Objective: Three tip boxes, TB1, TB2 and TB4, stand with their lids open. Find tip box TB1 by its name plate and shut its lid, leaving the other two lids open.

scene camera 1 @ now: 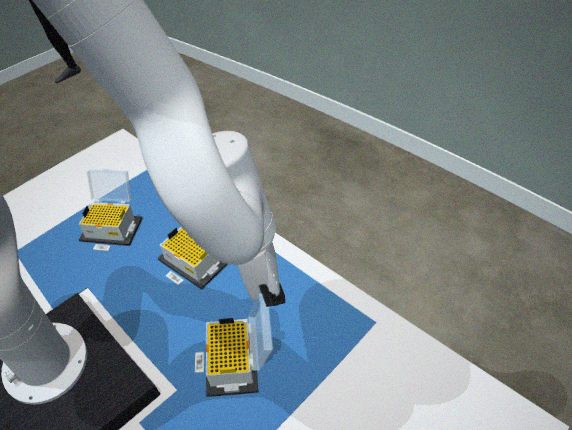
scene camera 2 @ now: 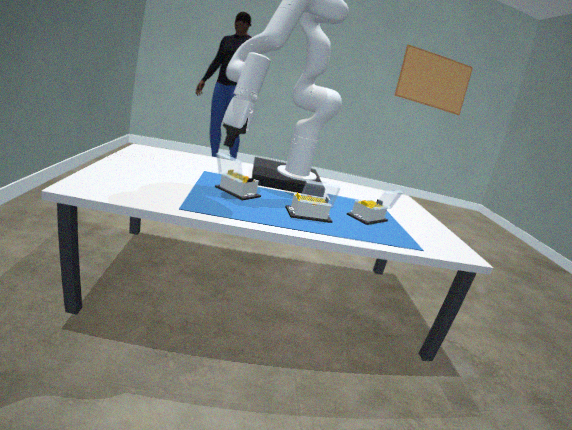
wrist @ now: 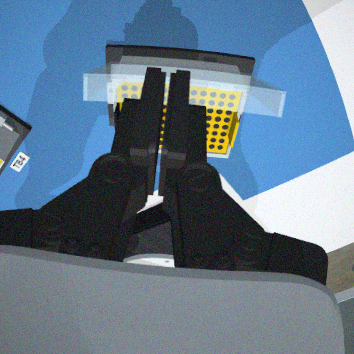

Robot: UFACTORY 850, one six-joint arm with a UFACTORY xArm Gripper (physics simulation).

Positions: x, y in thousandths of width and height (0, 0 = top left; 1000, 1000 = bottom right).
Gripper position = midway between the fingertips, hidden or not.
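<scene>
I can see my gripper in the wrist view (468, 270). It is visible to me in scene camera 2 (398, 341) too, and scene camera 1 (483, 701) also shows me that gripper.
</scene>
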